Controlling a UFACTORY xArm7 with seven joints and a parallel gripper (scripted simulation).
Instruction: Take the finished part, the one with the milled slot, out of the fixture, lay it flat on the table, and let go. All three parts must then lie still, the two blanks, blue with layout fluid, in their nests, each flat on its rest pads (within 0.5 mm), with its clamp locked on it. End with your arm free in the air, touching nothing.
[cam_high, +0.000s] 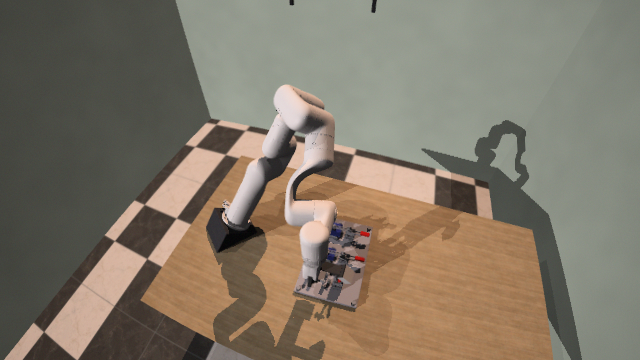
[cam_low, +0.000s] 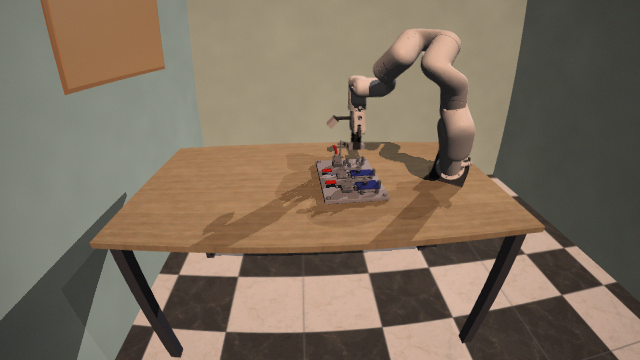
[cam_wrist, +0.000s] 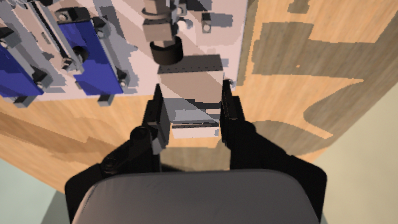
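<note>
Right now my hand is 11 cm to the right of the blue blank, 9 cm above it and 4 cm past it. Round my hand: grey fixture plate: 13 cm to the left, 10 cm below, 1 cm ahead; grey finished part: 1 cm below, 1 cm behind.
</note>
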